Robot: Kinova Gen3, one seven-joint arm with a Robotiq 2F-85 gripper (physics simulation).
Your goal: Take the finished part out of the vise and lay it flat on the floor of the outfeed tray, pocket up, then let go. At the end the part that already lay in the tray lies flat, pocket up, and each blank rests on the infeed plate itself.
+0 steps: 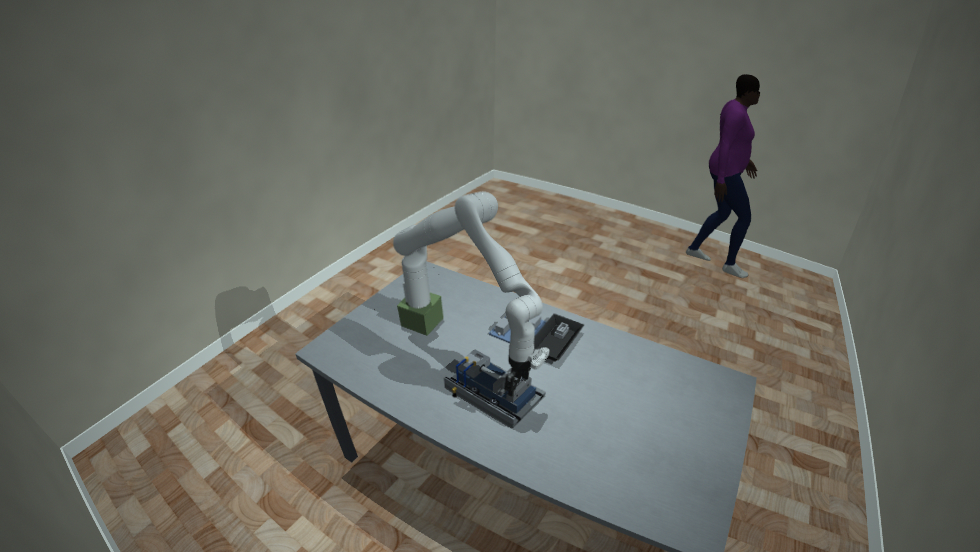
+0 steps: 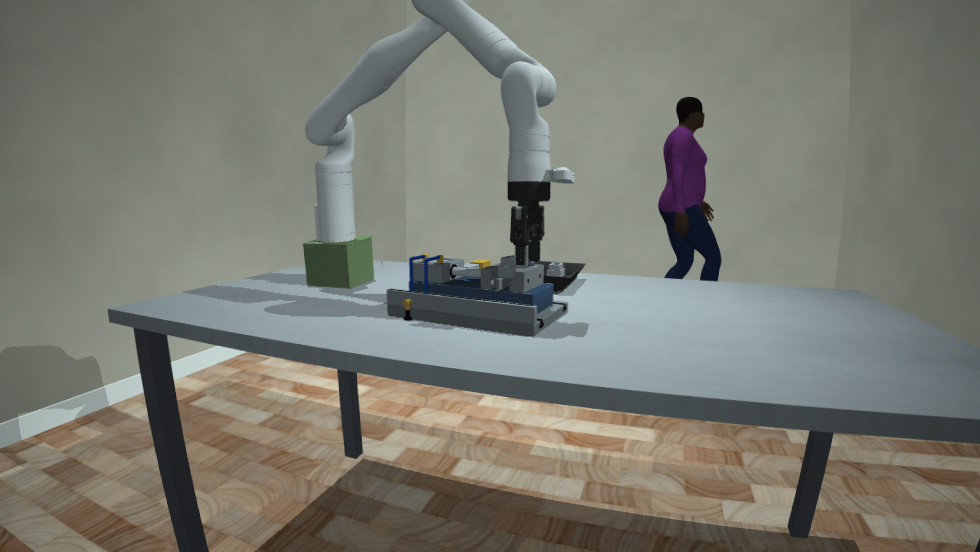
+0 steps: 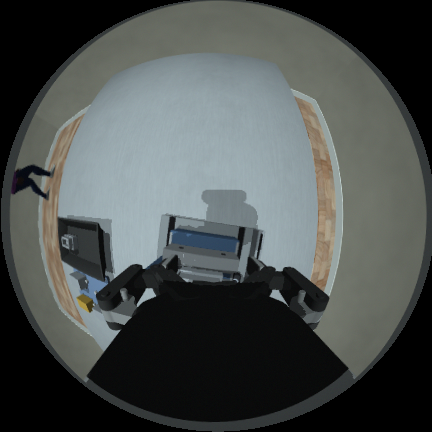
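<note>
The grey finished part sits between the vise jaws, partly hidden by the gripper. The vise has a blue body. My gripper is open and low over the vise, pointing down, with its fingers on opposite sides of the part. Another grey part lies flat, pocket up, in the black outfeed tray. The blue infeed plate bears a grey blank; its other contents are partly hidden.
A yellow block shows at the infeed plate. Blue brackets stand at the vise's screw end. A grey rail runs along its front. The green arm base stands left. A person is beyond the table.
</note>
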